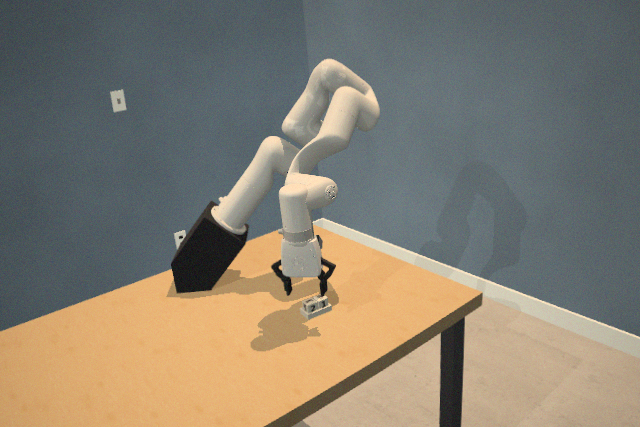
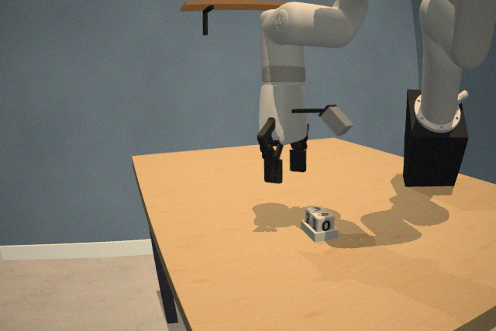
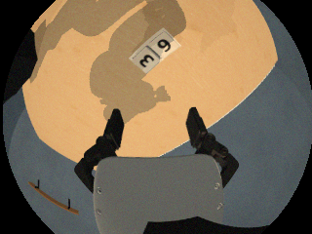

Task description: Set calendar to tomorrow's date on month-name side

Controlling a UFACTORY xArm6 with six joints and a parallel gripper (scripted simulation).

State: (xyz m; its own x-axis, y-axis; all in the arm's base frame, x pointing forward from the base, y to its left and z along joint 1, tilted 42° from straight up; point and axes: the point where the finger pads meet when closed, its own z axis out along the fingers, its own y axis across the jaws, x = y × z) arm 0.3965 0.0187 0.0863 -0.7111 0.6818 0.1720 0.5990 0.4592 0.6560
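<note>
Right now my hand is 5 cm past the digit cube, 6 cm to the right of it and 8 cm above it. From my hand the other things lie so: grey tray (5 cm behind, 5 cm to the left, 10 cm below).
</note>
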